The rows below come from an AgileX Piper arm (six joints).
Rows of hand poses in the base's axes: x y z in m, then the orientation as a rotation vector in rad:
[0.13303 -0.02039 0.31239 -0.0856 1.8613 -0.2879]
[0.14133 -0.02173 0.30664 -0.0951 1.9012 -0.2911]
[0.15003 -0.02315 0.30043 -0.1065 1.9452 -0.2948]
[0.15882 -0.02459 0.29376 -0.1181 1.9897 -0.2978]
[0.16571 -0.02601 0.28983 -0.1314 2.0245 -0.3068]
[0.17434 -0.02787 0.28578 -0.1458 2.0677 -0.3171]
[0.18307 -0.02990 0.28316 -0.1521 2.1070 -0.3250]
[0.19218 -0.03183 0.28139 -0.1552 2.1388 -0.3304]
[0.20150 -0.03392 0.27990 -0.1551 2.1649 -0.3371]
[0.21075 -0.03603 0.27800 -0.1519 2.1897 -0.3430]
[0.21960 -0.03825 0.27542 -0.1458 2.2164 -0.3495]
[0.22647 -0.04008 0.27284 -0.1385 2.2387 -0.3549]
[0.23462 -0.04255 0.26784 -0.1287 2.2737 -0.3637]
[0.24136 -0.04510 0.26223 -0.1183 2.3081 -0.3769]
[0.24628 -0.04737 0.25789 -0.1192 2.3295 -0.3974]
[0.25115 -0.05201 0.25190 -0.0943 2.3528 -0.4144]
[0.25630 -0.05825 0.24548 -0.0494 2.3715 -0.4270]
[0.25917 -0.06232 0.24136 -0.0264 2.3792 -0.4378]
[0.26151 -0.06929 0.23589 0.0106 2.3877 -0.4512]
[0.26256 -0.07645 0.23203 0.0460 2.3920 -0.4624]
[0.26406 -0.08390 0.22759 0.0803 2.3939 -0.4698]
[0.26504 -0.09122 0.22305 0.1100 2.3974 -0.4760]
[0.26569 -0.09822 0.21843 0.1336 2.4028 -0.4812]
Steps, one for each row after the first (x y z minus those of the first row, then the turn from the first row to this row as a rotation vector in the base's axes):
[0.00830 -0.00134 -0.00575 -0.0036 0.0408 0.0005]
[0.01700 -0.00276 -0.01196 -0.0082 0.0858 0.0016]
[0.02579 -0.00420 -0.01863 -0.0123 0.1314 0.0029]
[0.03268 -0.00562 -0.02256 -0.0221 0.1679 0.0033]
[0.04131 -0.00748 -0.02661 -0.0324 0.2130 0.0027]
[0.05004 -0.00951 -0.02923 -0.0375 0.2529 -0.0015]
[0.05915 -0.01144 -0.03100 -0.0399 0.2850 -0.0058]
[0.06847 -0.01353 -0.03249 -0.0421 0.3110 -0.0122]
[0.07772 -0.01564 -0.03439 -0.0424 0.3353 -0.0200]
[0.08657 -0.01786 -0.03697 -0.0415 0.3611 -0.0301]
[0.09344 -0.01969 -0.03955 -0.0398 0.3824 -0.0399]
[0.10159 -0.02216 -0.04455 -0.0380 0.4161 -0.0543]
[0.10833 -0.02471 -0.05016 -0.0389 0.4494 -0.0710]
[0.11325 -0.02698 -0.05450 -0.0507 0.4718 -0.0826]
[0.11812 -0.03162 -0.06049 -0.0481 0.4928 -0.1087]
[0.12327 -0.03786 -0.06691 -0.0339 0.5070 -0.1447]
[0.12614 -0.04193 -0.07103 -0.0295 0.5130 -0.1649]
[0.12848 -0.04890 -0.07650 -0.0203 0.5188 -0.1952]
[0.12953 -0.05606 -0.08036 -0.0108 0.5207 -0.2230]
[0.13103 -0.06351 -0.08480 0.0004 0.5205 -0.2481]
[0.13201 -0.07083 -0.08934 0.0103 0.5223 -0.2699]
[0.13266 -0.07783 -0.09396 0.0181 0.5266 -0.2876]

